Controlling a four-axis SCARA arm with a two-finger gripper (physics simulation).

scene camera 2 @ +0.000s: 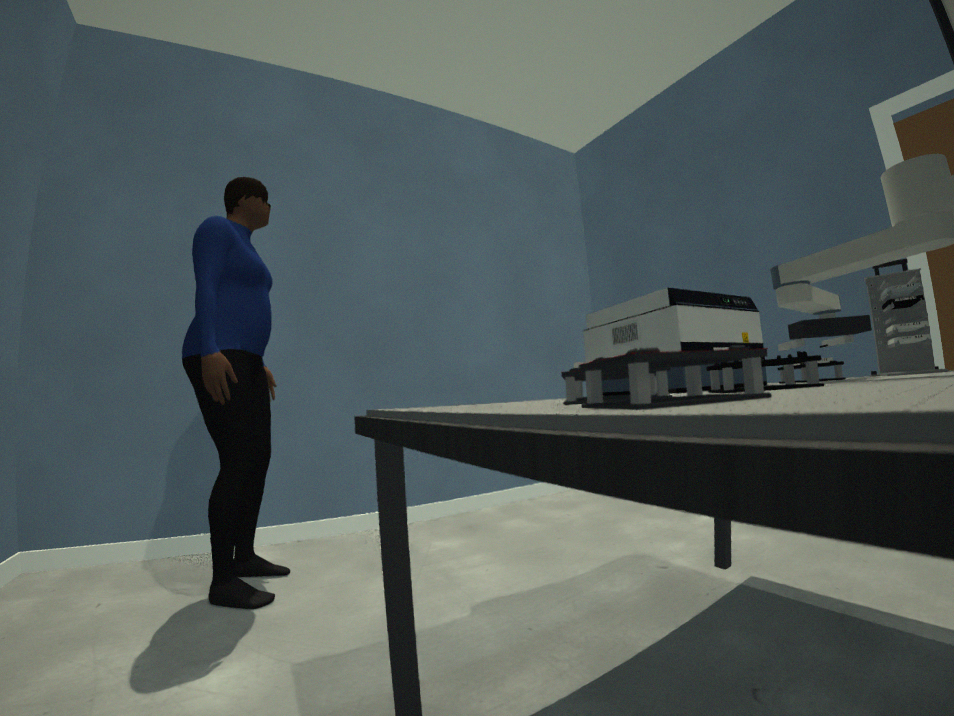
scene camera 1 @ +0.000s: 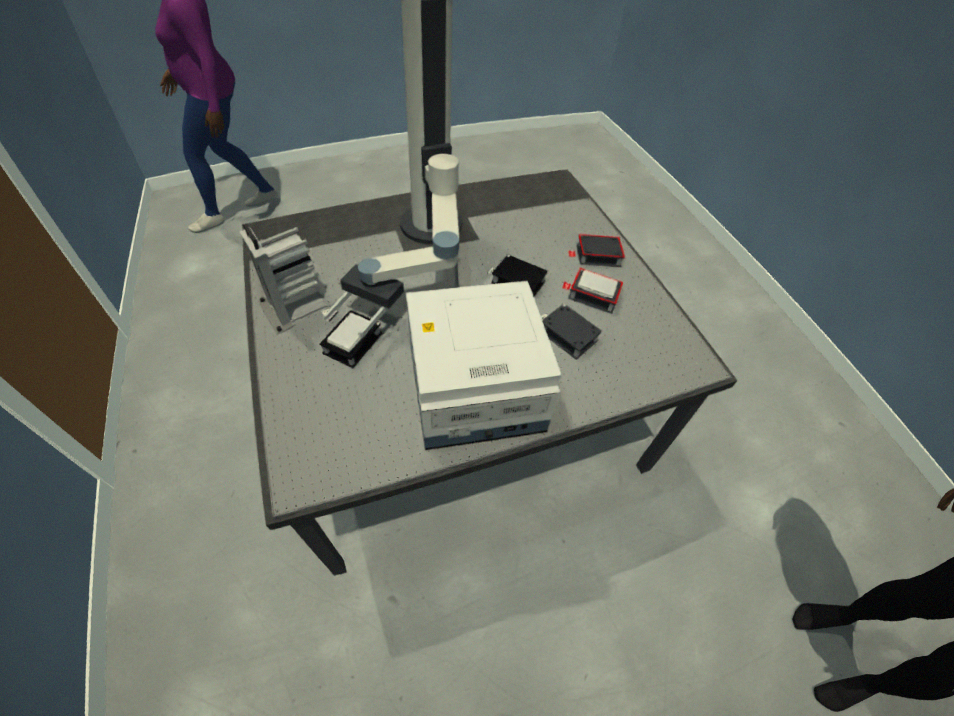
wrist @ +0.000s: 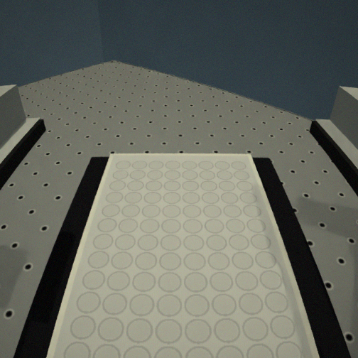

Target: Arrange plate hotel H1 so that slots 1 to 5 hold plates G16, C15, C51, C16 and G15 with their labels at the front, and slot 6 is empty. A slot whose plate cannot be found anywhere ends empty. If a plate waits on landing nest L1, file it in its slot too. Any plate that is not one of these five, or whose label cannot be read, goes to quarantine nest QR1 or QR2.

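My gripper (scene camera 1: 354, 312) (wrist: 177, 102) is open, with its fingers apart on either side of a white plate (scene camera 1: 349, 331) (wrist: 182, 240) and nothing between them. The plate lies flat on a black nest (scene camera 1: 329, 351) (wrist: 62, 250) near the hotel; its label and the nest's name do not show. The plate hotel (scene camera 1: 271, 289) (scene camera 2: 893, 359) stands at the left with several plates in its slots; their labels cannot be read. Of two red-edged nests at the right, the back one (scene camera 1: 601, 246) is bare and the front one (scene camera 1: 592, 297) bears a white plate (scene camera 1: 597, 283).
A large white instrument (scene camera 1: 481, 346) (scene camera 2: 643, 327) stands in mid-table. One black nest (scene camera 1: 519, 271) is behind it, another dark nest (scene camera 1: 571, 329) to its right. The arm's column (scene camera 1: 418, 115) rises at the back. People (scene camera 1: 201, 100) (scene camera 2: 231, 308) stand off the table.
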